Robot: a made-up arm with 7 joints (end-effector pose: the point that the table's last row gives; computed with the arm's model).
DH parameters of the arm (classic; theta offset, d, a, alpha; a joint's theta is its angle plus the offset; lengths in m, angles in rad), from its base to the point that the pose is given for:
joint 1: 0 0.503 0 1.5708
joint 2: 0 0.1 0 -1.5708
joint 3: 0 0.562 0.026 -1.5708
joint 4: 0 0.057 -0.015 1.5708
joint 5: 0 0.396 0 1.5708
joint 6: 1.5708 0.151 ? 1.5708
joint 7: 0 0.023 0 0
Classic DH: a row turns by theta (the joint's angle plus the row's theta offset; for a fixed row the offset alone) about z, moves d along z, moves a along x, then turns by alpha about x.
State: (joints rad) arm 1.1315 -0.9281 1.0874 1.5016 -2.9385 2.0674 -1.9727
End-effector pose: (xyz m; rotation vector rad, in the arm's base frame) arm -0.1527 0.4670 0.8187 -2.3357 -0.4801 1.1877
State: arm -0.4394 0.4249 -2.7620 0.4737 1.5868 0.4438 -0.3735
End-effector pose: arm -0.7861 0.0861 1.2575 0.3225 -1.2324 1.5196
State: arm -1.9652 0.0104 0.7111 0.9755 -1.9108 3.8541 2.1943
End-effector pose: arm -0.0290 -0.0712 1.3640 -2.3490 -0.6105 -1.0475
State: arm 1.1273 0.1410 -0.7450 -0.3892 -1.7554 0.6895 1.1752
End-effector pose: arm -0.3265 -0.1272 1.4829 0.1838 1.6760 -2.6342
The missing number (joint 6, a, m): 0.168
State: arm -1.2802 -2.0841 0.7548 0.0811 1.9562 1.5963 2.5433
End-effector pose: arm 0.2471 -0.6919 -0.1507 2.1994 -0.2482 0.5185
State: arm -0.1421 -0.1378 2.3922 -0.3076 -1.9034 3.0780 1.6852
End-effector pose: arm 0.0934 -0.3427 1.2271 1.2471 -0.6213 -1.2093
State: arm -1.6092 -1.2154 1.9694 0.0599 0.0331 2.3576 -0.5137
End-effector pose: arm -0.1876 -0.8481 0.6817 -0.6901 -1.8262 1.8469
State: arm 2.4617 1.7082 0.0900 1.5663 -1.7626 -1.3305 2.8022
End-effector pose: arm 0.7202 -0.4022 0.8390 -1.3872 2.4990 0.2978
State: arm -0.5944 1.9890 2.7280 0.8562 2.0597 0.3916 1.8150
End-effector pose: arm -0.4264 0.3298 -0.3166 2.0392 -0.9217 -0.7480
